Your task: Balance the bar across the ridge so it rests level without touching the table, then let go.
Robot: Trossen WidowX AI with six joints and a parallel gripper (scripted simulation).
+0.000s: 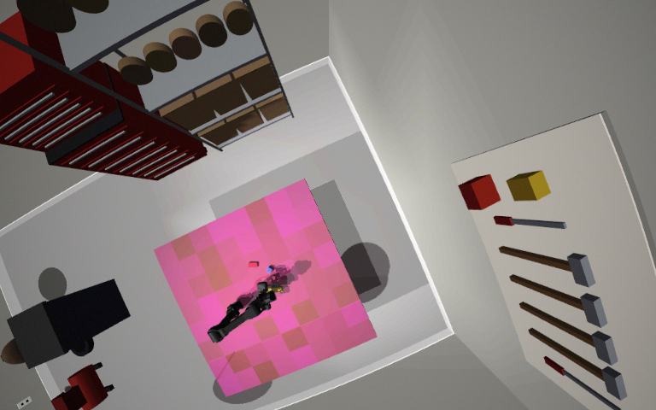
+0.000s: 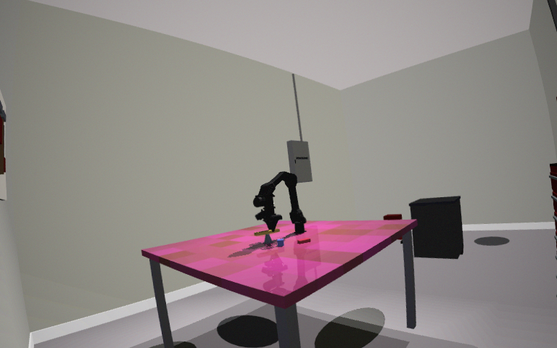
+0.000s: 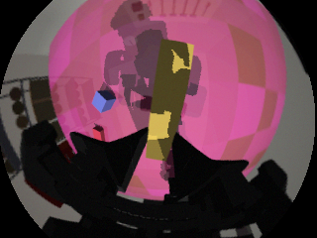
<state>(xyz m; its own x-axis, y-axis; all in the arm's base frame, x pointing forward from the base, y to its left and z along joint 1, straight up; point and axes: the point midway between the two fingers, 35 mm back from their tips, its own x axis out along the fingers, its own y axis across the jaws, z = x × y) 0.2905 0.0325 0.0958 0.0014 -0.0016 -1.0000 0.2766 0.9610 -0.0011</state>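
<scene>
Right now the yellow bar is 3 cm ahead of my gripper tip and 1 cm to the right of it. The rest, counted from my gripper tip: small blue cube: 12 cm to the left, 6 cm ahead, 4 cm below; small red block: 20 cm to the left, 5 cm below, 4 cm behind.
</scene>
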